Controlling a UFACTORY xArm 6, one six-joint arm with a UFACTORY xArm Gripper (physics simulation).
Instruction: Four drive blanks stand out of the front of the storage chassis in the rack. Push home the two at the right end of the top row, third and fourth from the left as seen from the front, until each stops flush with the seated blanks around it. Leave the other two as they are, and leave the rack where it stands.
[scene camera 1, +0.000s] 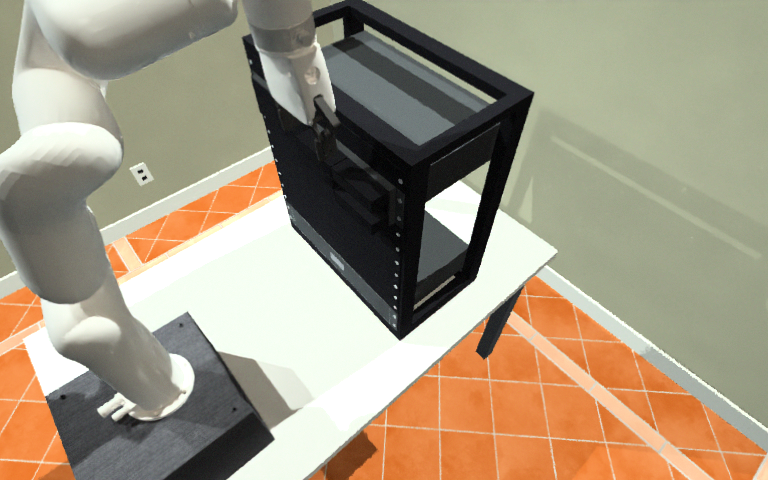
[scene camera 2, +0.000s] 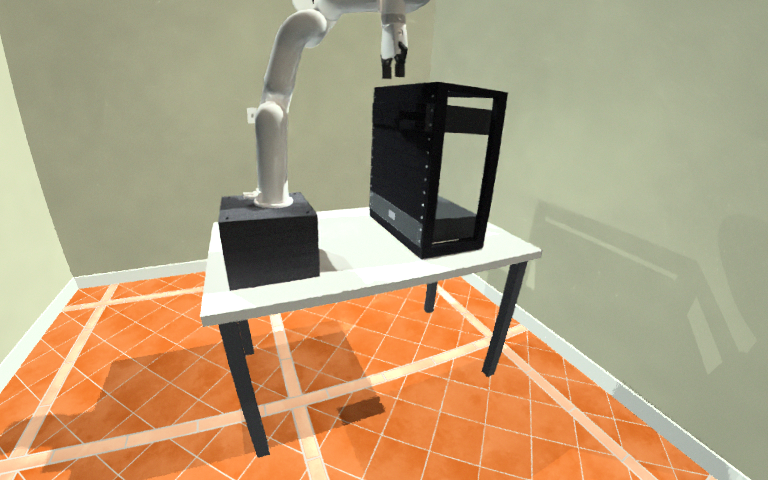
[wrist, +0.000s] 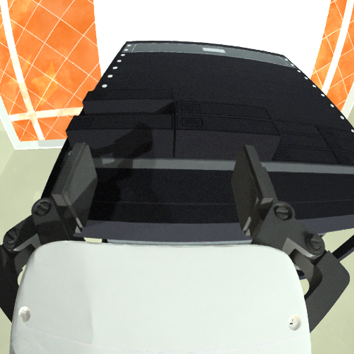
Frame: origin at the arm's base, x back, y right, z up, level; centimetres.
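Seen in the pictures: gripper, fingertip midpoint: (scene camera 1: 309, 141) (scene camera 2: 393, 78); arm's base at its link origin: (scene camera 1: 159, 387) (scene camera 2: 273, 202).
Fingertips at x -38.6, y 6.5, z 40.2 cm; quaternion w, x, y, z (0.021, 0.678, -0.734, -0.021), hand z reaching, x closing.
Pixels of each thing's top centre, then the offset from my fingertips to it. "spot": a spot on its surface instead. Level surfaces: height alone.
- white table at its surface level: dz -61.2 cm
- grey unit at a spot on its surface: (scene camera 1: 441, 243) spot: dx -30.8, dy +7.1, dz -47.5 cm
- rack's top front bar at a spot on its surface: (scene camera 1: 385, 133) spot: dx -10.3, dy +6.0, dz -1.0 cm
In the wrist view the black rack (scene camera 1: 413, 226) (scene camera 2: 430, 169) (wrist: 210, 75) appears upside down, its right end at image left. The top row's fourth blank (wrist: 120, 136) and third blank (wrist: 225, 142) stand out side by side from the storage chassis (scene camera 1: 373, 107) (scene camera 2: 467, 120). Beneath the fourth, a second-row blank (wrist: 130, 105) stands out. The one beneath the third (wrist: 225, 109) seems to stand out too; its depth is unclear. Dark seated blanks (wrist: 300, 137) lie at image right. My gripper (scene camera 1: 331, 141) (scene camera 2: 393, 75) (wrist: 163, 161) is open and empty, pointing down above the rack's front top edge, apart from the blanks.
The rack stands on a white table (scene camera 1: 243, 294) (scene camera 2: 351, 237). A grey unit (scene camera 1: 441, 243) (scene camera 2: 455, 217) sits low inside it. The arm's black base block (scene camera 1: 198, 430) (scene camera 2: 269, 249) stands at the other end. The rack's top front bar (scene camera 1: 385, 133) lies close beside the fingers.
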